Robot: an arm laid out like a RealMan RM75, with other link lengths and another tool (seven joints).
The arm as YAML. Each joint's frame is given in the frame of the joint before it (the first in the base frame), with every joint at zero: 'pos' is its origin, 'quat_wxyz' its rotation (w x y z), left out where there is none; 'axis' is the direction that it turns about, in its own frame. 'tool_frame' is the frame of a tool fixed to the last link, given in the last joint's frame.
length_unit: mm
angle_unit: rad
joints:
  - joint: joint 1
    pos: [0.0, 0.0, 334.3]
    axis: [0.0, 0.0, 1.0]
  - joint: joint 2
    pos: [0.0, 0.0, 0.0]
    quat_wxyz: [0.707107, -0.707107, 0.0, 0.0]
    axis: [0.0, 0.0, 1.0]
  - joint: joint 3
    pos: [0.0, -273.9, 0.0]
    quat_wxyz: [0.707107, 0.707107, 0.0, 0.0]
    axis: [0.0, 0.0, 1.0]
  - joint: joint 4
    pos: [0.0, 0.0, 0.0]
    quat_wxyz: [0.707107, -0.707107, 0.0, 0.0]
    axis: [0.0, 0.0, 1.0]
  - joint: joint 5
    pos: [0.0, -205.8, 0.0]
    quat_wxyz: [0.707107, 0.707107, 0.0, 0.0]
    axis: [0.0, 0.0, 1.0]
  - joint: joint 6
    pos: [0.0, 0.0, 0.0]
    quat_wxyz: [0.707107, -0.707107, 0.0, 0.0]
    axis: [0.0, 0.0, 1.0]
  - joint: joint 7
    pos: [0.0, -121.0, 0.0]
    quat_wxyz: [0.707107, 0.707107, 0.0, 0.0]
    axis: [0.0, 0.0, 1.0]
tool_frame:
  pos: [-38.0, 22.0, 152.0]
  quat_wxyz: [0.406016, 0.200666, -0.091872, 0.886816]
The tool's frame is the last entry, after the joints.
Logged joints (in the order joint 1, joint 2, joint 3, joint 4, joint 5, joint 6, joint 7), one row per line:
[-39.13 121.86 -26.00 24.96 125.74 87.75 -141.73]
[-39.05 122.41 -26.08 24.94 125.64 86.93 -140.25]
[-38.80 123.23 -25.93 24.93 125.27 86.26 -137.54]
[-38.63 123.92 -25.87 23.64 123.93 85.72 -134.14]
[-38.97 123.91 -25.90 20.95 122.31 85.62 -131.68]
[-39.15 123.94 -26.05 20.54 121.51 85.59 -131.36]
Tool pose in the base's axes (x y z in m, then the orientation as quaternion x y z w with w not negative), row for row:
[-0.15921 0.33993 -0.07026 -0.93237 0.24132 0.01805 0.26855]
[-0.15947 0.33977 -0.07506 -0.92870 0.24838 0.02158 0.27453]
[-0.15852 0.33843 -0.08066 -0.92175 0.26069 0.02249 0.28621]
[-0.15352 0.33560 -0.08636 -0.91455 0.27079 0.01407 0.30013]
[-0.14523 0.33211 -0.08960 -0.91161 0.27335 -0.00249 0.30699]
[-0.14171 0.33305 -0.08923 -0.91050 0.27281 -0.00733 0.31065]
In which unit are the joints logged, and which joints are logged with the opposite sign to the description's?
The joints are logged in degrees. Opposite sign: joint 2, joint 3.
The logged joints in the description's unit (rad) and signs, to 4 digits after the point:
[-0.6829 -2.1269 0.4538 0.4356 2.1946 1.5315 -2.4737]
[-0.6816 -2.1365 0.4552 0.4353 2.1928 1.5172 -2.4478]
[-0.6772 -2.1508 0.4526 0.4351 2.1864 1.5055 -2.4005]
[-0.6742 -2.1628 0.4515 0.4126 2.1630 1.4961 -2.3412]
[-0.6802 -2.1626 0.4520 0.3656 2.1347 1.4944 -2.2982]
[-0.6833 -2.1632 0.4547 0.3585 2.1207 1.4938 -2.2927]

